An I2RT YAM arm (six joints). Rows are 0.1 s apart.
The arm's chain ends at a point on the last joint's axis. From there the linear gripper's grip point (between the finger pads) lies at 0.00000 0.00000 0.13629 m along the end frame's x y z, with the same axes.
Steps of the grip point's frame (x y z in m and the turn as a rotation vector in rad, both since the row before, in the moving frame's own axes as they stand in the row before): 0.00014 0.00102 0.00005 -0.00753 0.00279 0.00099; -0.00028 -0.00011 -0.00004 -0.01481 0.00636 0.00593; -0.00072 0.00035 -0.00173 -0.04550 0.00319 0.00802; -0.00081 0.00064 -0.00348 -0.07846 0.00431 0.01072; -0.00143 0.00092 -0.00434 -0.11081 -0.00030 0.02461; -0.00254 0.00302 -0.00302 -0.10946 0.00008 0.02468; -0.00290 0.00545 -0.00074 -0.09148 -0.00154 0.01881
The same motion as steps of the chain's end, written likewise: -0.00024 -0.00001 0.00005 -0.00753 0.00279 0.00099; -0.00114 -0.00213 -0.00002 -0.01481 0.00636 0.00593; -0.00113 -0.00585 -0.00159 -0.04550 0.00319 0.00802; -0.00134 -0.01005 -0.00306 -0.07846 0.00431 0.01072; -0.00120 -0.01415 -0.00350 -0.11081 -0.00030 0.02461; -0.00237 -0.01187 -0.00220 -0.10946 0.00008 0.02468; -0.00257 -0.00700 -0.00017 -0.09148 -0.00154 0.01881
